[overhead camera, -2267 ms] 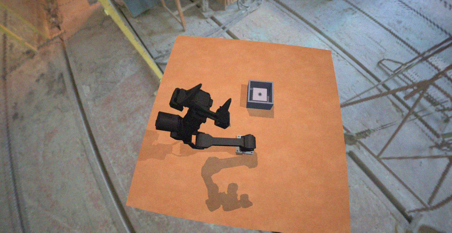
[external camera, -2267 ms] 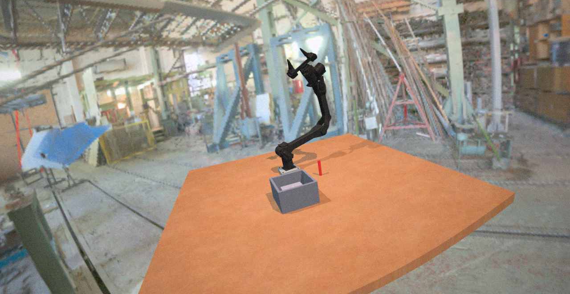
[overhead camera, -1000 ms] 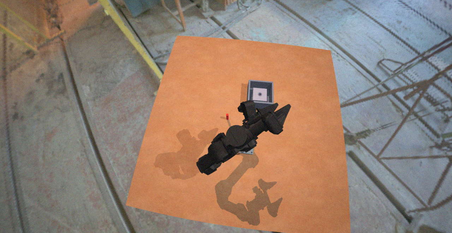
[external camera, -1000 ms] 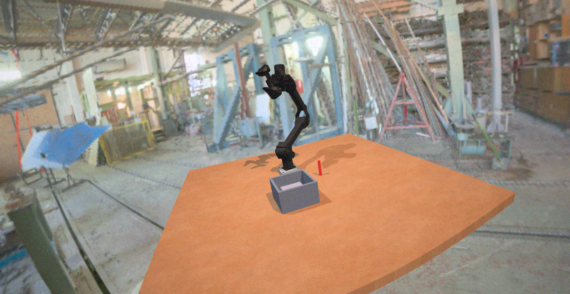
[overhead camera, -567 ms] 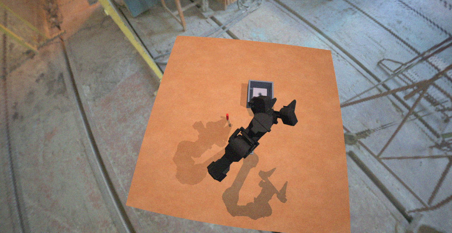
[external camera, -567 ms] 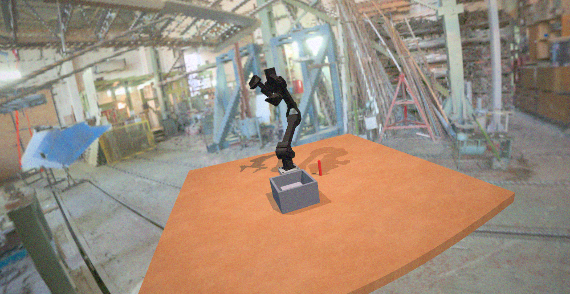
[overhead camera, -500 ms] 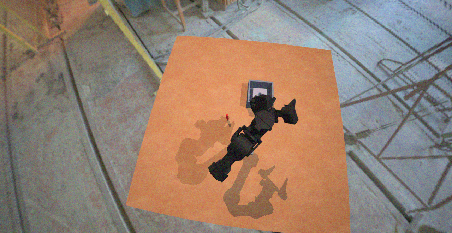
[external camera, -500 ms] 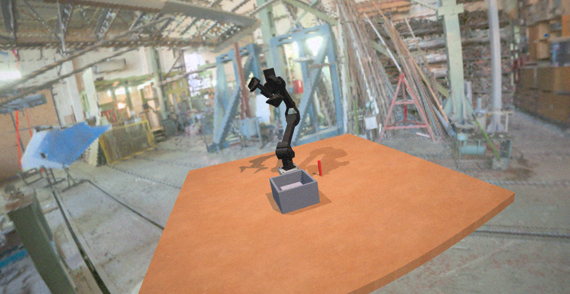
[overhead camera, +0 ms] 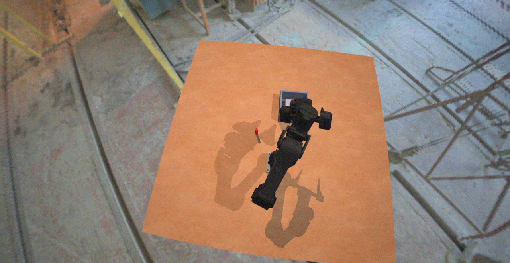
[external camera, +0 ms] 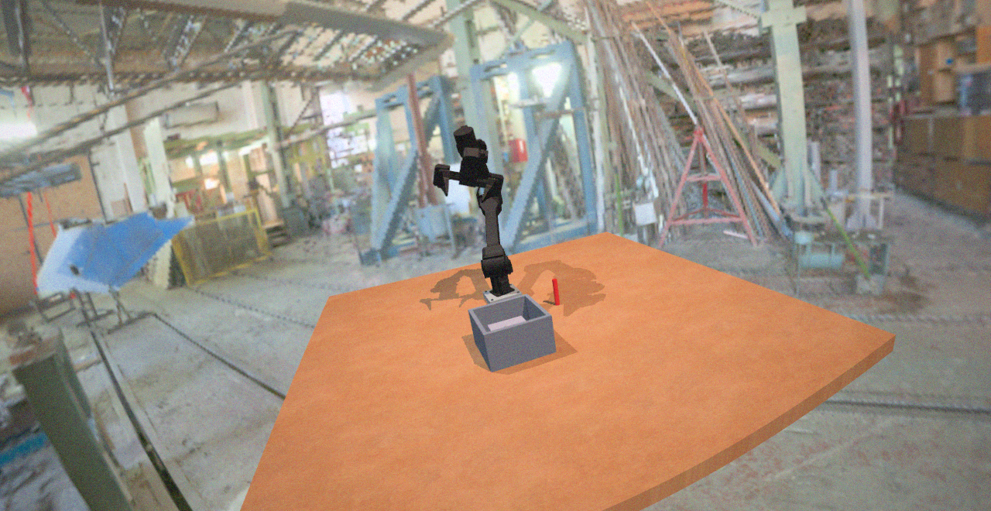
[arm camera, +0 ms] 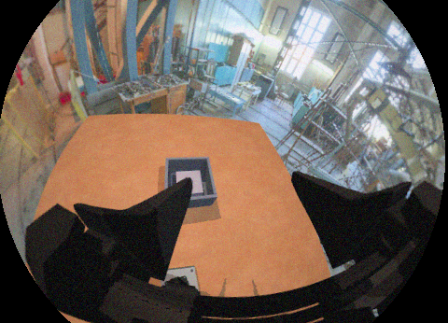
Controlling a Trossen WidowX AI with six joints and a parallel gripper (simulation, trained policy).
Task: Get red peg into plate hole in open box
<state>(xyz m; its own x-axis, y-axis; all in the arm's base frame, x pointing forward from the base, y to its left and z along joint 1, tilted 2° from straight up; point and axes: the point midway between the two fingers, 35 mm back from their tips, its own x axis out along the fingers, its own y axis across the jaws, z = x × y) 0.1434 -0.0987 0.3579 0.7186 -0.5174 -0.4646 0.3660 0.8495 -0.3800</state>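
The red peg lies 20 mm ahead of my gripper tip, 220 mm to the left of it and 320 mm below it. From my gripper tip the other things lie so: grey box: 150 mm ahead, 340 mm below; then pale plate: 150 mm ahead, 320 mm below.
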